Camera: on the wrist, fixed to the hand. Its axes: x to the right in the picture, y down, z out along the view.
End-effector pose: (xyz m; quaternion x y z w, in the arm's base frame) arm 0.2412 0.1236 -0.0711 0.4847 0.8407 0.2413 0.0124
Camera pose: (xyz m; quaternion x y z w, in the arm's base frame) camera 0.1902 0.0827 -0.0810 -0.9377 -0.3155 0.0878 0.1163
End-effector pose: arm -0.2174 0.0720 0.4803 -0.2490 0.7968 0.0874 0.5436
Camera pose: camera -0.2010 0.0127 0.5044 0.4872 0.6486 0.2889 0.5085
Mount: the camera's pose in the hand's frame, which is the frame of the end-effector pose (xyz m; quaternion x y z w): -0.0087 -0.0623 -0.0203 0.2179 -0.1671 0.6623 0.6971
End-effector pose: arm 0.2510 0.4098 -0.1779 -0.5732 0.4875 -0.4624 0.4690
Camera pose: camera 0.2379 0.4220 -0.1143 -0.0518 0.5403 -0.0222 0.8396
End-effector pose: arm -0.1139 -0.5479 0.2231 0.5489 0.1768 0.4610 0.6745
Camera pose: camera -0.1068 -0.5416 0.1577 0.7237 -0.2525 0.6378 0.0748
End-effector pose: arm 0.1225 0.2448 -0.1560 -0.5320 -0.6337 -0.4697 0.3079
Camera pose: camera 0.0624 0.2232 -0.1729 -0.8019 -0.2432 0.1035 0.5357
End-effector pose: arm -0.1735 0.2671 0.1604 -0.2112 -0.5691 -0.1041 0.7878
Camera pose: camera -0.1843 0.2019 0.1602 -0.3699 -0.4112 0.6085 0.5691
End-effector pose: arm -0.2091 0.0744 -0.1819 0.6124 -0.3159 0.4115 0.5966
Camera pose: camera -0.1610 0.0991 -0.2199 -0.4164 0.6358 -0.6485 0.0429
